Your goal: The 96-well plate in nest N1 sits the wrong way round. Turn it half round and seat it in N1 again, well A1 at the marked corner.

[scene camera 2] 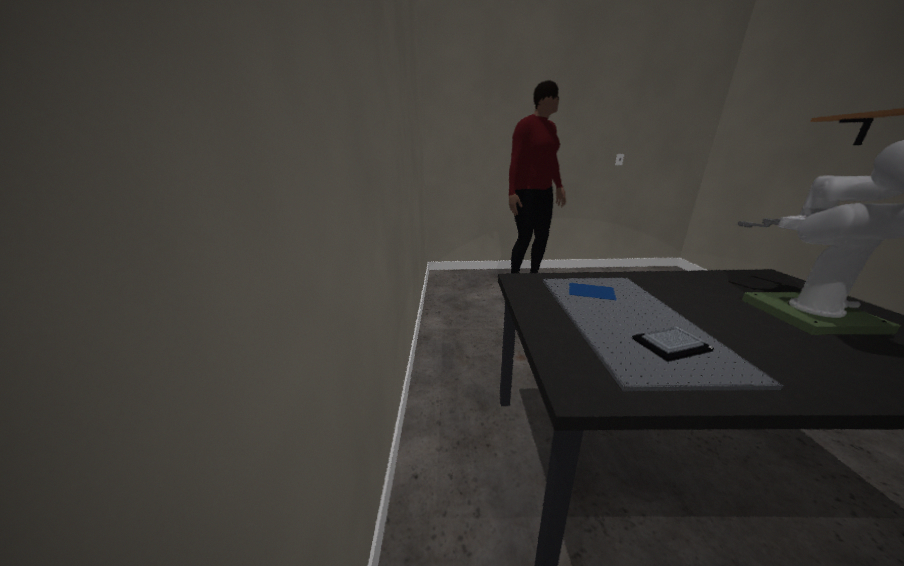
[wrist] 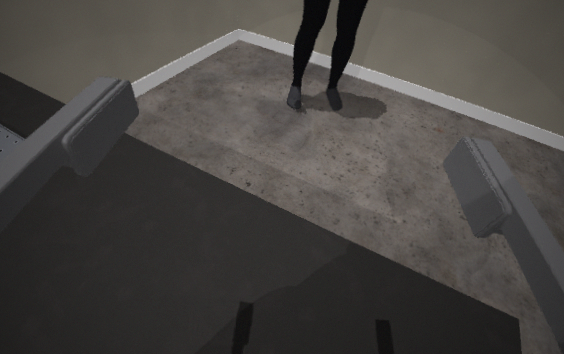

Labels:
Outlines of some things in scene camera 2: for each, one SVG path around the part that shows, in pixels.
A clear 96-well plate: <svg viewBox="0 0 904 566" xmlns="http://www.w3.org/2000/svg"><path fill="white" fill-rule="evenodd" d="M642 336L648 342L667 353L704 346L703 340L678 327L648 332Z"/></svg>

